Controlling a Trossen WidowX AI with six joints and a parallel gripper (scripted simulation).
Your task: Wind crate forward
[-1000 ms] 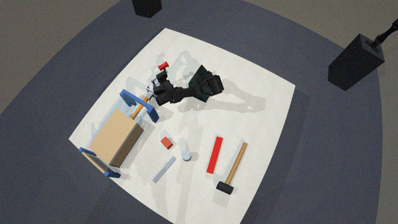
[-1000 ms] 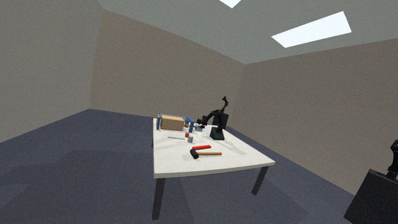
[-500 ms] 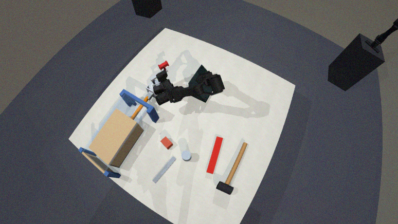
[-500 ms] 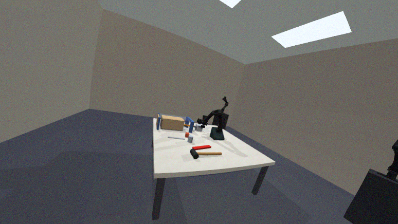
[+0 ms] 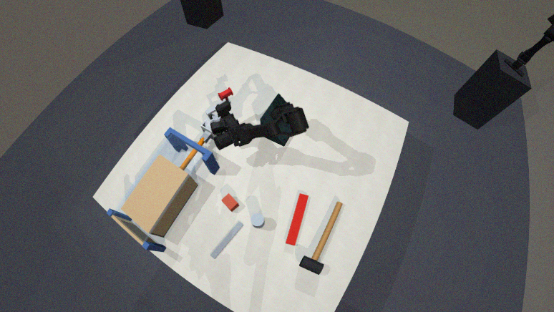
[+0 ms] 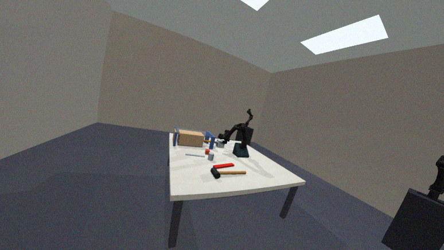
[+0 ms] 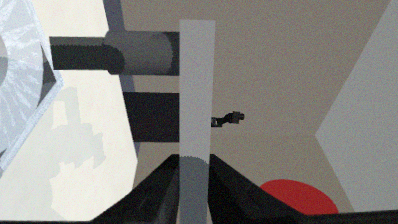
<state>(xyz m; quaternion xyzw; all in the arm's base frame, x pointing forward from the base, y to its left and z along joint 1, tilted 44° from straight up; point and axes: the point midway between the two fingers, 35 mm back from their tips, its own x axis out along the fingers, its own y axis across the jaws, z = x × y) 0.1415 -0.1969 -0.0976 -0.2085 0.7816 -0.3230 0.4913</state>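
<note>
Right now my gripper tip is 4 cm below the red knob, 4 cm past it and 3 cm to the right of it. Round my gripper tip: grey winch (14 cm below, 3 cm ahead, 2 cm to the right); blue frame post (21 cm ahead, 7 cm below, 2 cm to the right); winch handle (1 cm to the left, 1 cm behind, 1 cm above).
</note>
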